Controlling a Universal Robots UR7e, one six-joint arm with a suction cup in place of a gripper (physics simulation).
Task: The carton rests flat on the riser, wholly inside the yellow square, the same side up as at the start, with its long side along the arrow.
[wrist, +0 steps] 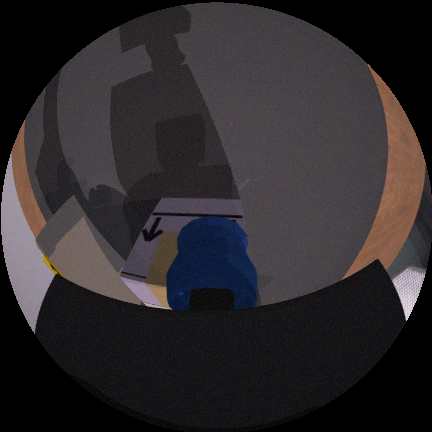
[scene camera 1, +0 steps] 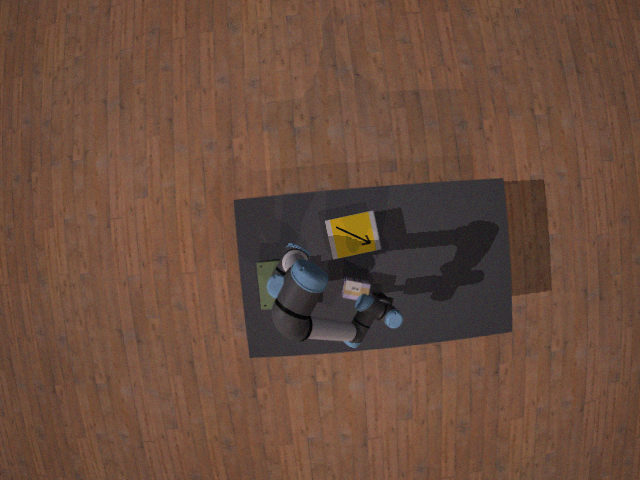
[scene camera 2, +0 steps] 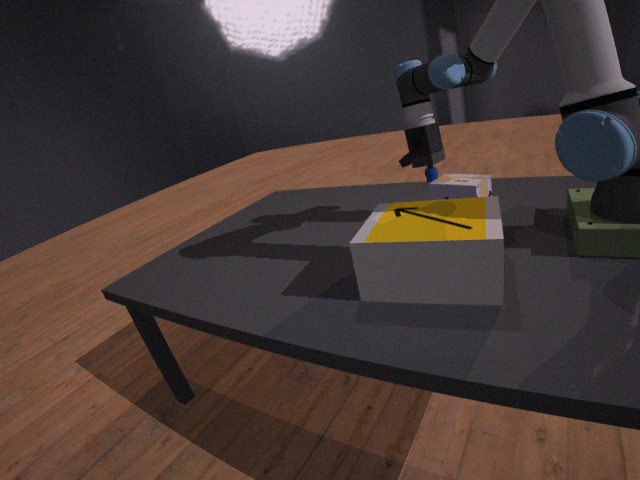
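The small carton [scene camera 1: 356,289] [scene camera 2: 461,186] [wrist: 160,257], pale purple with tan sides and a printed label on top, lies flat on the dark table beside the riser. The riser [scene camera 2: 428,271] [scene camera 1: 330,238] [wrist: 80,250] is a grey box. Its yellow square [scene camera 1: 353,226] [scene camera 2: 432,226] bears a black arrow [scene camera 1: 353,235] [scene camera 2: 432,218], and nothing lies on it. My blue suction cup [scene camera 2: 430,174] [wrist: 211,261] points down just over one end of the carton and holds nothing. I cannot tell if it touches. In the overhead view the wrist hides the cup.
The dark table [scene camera 1: 461,286] [scene camera 2: 247,286] stands on a wooden floor. A green base pad [scene camera 1: 266,283] lies under the arm's foot at the table's left. The arm's elbow and forearm [scene camera 1: 328,329] stretch low near the front edge.
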